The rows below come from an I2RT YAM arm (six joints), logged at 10 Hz.
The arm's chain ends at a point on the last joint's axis. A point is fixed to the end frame.
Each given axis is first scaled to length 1.
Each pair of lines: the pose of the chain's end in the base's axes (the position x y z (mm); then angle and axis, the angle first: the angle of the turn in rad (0 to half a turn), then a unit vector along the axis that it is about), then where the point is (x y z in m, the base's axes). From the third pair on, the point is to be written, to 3 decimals.
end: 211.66 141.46 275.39 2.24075 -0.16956 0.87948 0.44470
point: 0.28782 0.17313 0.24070
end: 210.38 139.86 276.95 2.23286 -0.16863 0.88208 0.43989
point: 0.28702 0.17059 0.24247
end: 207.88 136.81 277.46 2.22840 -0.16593 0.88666 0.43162
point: 0.285 0.166 0.243
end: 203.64 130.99 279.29 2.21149 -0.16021 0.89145 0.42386
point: 0.282 0.158 0.245
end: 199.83 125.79 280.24 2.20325 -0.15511 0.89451 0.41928
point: 0.278 0.152 0.246
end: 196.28 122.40 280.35 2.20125 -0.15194 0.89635 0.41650
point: 0.275 0.148 0.246
